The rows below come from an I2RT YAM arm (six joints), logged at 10 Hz.
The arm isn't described. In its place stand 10 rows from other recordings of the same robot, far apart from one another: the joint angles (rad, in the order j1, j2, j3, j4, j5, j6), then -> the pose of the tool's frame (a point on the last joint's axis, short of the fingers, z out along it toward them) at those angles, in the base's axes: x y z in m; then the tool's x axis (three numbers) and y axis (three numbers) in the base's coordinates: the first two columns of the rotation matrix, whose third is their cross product.
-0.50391 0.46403 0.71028 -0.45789 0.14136 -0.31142 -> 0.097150, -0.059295, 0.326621, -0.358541, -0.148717, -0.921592, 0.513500, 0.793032, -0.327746
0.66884 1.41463 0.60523 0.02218 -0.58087 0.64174 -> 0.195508, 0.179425, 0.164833, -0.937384, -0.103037, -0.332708, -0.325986, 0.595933, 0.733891
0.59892 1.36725 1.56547 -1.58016 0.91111 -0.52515 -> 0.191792, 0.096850, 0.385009, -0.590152, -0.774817, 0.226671, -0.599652, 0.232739, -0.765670
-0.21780 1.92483 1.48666 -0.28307 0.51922 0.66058 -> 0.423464, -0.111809, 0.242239, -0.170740, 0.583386, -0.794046, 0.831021, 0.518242, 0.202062
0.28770 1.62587 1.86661 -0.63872 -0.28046 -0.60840 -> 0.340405, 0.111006, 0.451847, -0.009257, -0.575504, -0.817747, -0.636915, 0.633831, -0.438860
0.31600 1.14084 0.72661 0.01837 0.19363 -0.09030 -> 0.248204, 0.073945, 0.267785, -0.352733, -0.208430, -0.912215, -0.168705, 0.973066, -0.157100
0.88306 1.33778 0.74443 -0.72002 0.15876 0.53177 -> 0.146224, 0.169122, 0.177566, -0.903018, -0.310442, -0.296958, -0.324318, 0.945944, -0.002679
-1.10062 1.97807 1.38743 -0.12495 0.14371 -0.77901 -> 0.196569, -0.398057, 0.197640, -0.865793, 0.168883, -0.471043, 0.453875, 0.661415, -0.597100
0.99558 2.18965 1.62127 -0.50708 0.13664 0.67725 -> 0.256416, 0.386576, 0.151097, -0.871831, -0.203522, -0.445522, -0.320411, 0.924948, 0.204471
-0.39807 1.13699 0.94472 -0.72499 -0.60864 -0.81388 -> 0.214130, -0.067965, 0.283186, -0.500802, -0.436406, -0.747494, -0.533689, 0.835586, -0.130278
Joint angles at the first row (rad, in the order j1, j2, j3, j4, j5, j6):
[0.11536 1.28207 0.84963 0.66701 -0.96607 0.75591]
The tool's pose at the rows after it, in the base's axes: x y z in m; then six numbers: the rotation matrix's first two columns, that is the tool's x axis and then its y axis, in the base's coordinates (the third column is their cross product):
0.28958, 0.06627, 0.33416, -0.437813, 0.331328, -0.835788, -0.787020, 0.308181, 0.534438
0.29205, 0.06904, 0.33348, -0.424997, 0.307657, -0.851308, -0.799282, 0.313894, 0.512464
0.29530, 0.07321, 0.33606, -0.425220, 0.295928, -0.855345, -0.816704, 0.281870, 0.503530
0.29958, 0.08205, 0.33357, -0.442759, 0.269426, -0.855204, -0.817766, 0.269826, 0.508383
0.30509, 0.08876, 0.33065, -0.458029, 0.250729, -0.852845, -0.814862, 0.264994, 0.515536
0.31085, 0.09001, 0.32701, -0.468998, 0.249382, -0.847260, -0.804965, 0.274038, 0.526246
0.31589, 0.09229, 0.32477, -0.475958, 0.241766, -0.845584, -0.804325, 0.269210, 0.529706
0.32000, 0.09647, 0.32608, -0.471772, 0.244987, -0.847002, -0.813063, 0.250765, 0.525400
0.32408, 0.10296, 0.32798, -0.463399, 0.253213, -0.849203, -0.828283, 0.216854, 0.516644
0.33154, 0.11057, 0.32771, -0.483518, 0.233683, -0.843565, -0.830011, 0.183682, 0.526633
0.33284, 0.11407, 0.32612, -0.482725, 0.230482, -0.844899, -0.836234, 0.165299, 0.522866
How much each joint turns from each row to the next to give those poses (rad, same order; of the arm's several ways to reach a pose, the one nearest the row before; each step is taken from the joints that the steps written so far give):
[0.00993 0.05375 0.01693 0.03011 -0.01387 0.00325]
[0.00776 0.01001 0.01336 -0.02591 -0.00625 -0.04536]
[0.01065 0.02159 0.01809 0.02971 -0.02489 0.01544]
[0.02617 0.02206 0.02206 -0.03947 -0.00297 -0.02931]
[0.01805 0.02603 0.02237 -0.03109 0.00125 -0.02248]
[0.00094 0.02293 0.01272 -0.01198 0.00796 -0.00742]
[0.00364 0.02306 0.01476 -0.00172 -0.00543 -0.00430]
[0.00976 0.02329 0.01550 0.03635 -0.00367 0.02021]
[0.01601 0.03041 0.01478 0.07234 -0.00627 0.04061]
[0.01546 0.03910 0.03695 0.00251 -0.02385 0.01437]
[0.00845 0.01493 0.00134 0.03280 -0.00822 0.01380]

